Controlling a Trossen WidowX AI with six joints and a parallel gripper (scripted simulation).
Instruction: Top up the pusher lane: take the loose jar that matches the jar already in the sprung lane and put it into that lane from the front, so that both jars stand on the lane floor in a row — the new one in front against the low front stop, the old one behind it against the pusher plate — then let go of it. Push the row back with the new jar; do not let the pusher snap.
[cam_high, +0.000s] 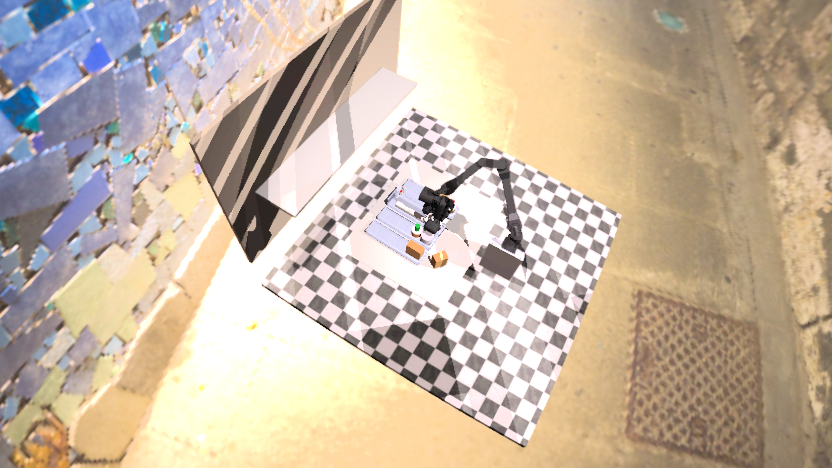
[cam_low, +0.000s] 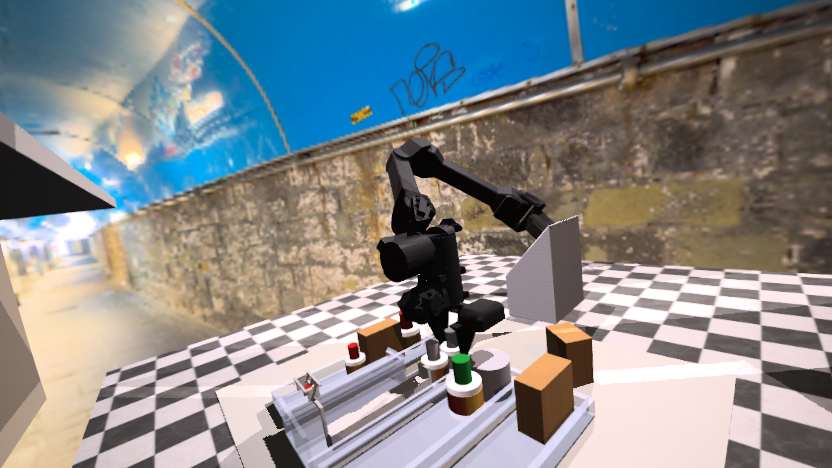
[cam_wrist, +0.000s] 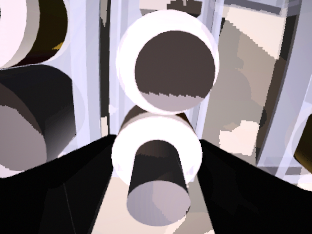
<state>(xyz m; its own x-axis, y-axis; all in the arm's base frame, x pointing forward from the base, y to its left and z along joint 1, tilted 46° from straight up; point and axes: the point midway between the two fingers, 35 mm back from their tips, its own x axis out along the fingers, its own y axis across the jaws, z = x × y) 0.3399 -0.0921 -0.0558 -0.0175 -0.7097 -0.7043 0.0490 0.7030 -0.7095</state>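
My gripper tip is 80 mm to the right of the grey cylinder and 10 mm short of it. Also, from my gripper tip: sprung lane 140 mm ahead, 30 mm to the right, 10 mm below.
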